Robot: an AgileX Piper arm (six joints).
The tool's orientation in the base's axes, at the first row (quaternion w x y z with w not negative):
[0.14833, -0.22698, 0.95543, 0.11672]
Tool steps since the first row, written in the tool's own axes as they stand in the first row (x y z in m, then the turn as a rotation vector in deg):
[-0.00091, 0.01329, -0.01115, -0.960, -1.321, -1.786]
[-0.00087, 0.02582, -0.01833, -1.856, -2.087, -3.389]
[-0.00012, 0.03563, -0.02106, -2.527, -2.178, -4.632]
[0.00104, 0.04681, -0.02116, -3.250, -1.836, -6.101]
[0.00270, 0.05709, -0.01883, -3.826, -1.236, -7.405]
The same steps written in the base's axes. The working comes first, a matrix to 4 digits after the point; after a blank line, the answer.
The tool's axes in the first row as the columns of a matrix, in the base's axes (used below as rounded here):
[-0.8530, -0.4684, 0.2305]
[-0.3991, 0.8697, 0.2904]
[-0.3364, 0.1557, -0.9287]

[-0.00802, 0.00868, 0.01273, 1.026, -1.284, 1.776]
[-0.01558, 0.01748, 0.02134, 1.780, -2.058, 3.447]
[-0.02144, 0.02492, 0.02515, 2.108, -2.231, 4.813]
[-0.02769, 0.03415, 0.02659, 2.226, -2.071, 6.473]
[-0.03338, 0.04311, 0.02547, 2.136, -1.698, 7.972]

